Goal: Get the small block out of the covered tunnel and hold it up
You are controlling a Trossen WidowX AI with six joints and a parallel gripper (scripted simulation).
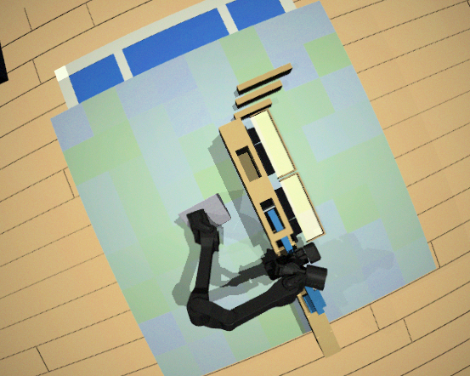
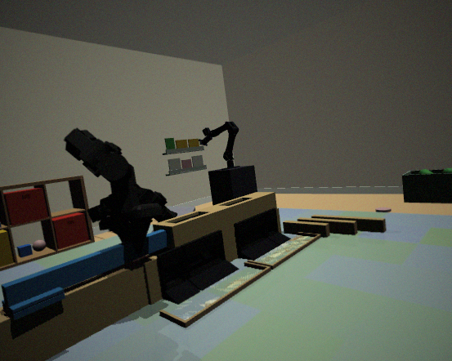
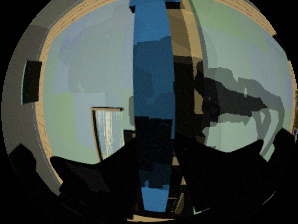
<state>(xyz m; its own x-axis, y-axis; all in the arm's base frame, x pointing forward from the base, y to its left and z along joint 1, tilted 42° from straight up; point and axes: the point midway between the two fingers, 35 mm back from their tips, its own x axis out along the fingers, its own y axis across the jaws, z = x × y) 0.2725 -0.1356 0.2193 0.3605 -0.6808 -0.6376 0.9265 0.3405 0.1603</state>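
The tan covered tunnel is 7 cm to the left of my gripper tip, 4 cm below it and 1 cm ahead of it.
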